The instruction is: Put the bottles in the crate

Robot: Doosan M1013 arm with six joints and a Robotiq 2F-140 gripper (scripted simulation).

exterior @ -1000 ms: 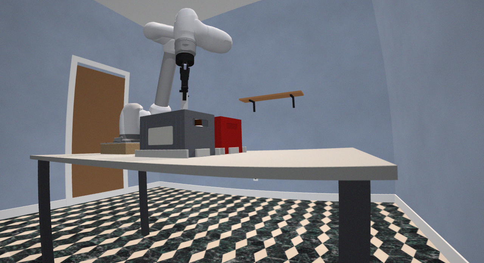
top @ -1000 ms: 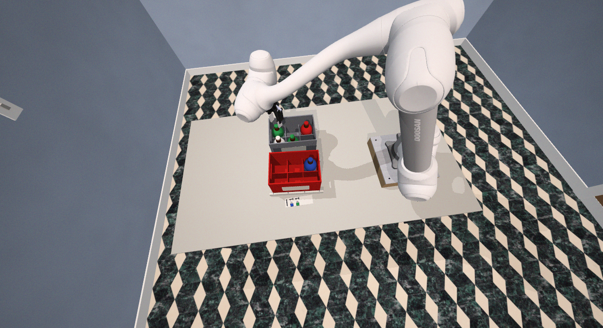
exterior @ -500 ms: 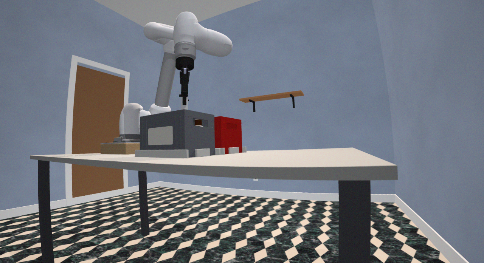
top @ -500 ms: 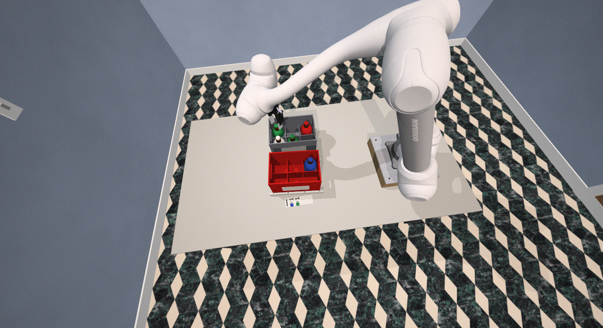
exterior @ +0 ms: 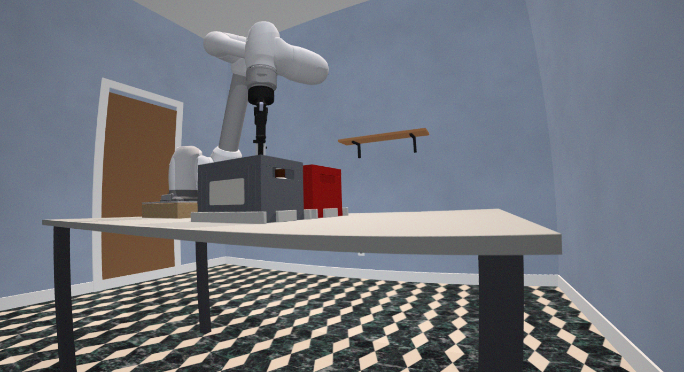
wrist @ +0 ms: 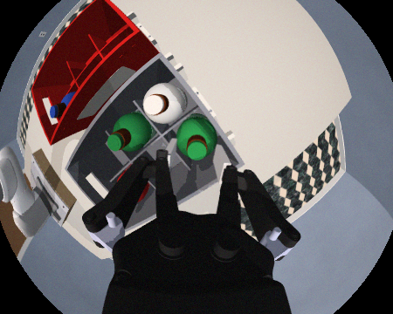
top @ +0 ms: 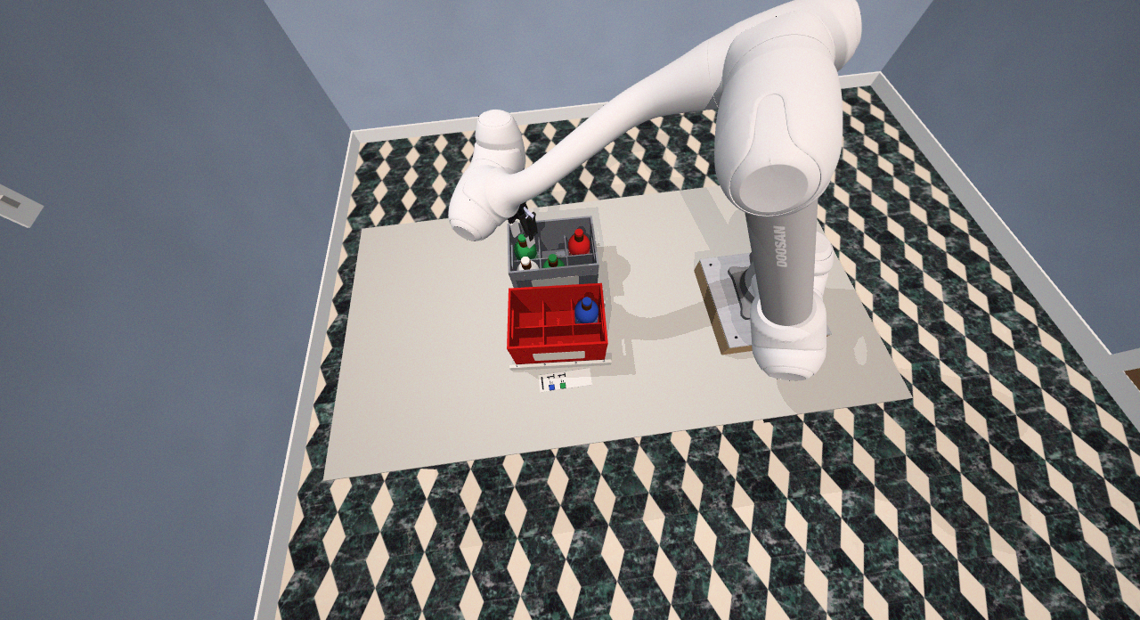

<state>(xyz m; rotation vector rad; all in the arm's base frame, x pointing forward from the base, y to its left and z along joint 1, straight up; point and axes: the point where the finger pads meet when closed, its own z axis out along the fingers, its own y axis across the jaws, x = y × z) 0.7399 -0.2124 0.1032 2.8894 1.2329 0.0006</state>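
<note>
The green-label bottle is 9 cm below my hand. Round my hand: white-label bottle (9 cm to the left, 9 cm below); then red-label bottle (18 cm behind, 9 cm below); then grey crate (9 cm behind, 4 cm to the left, 9 cm below).
</note>
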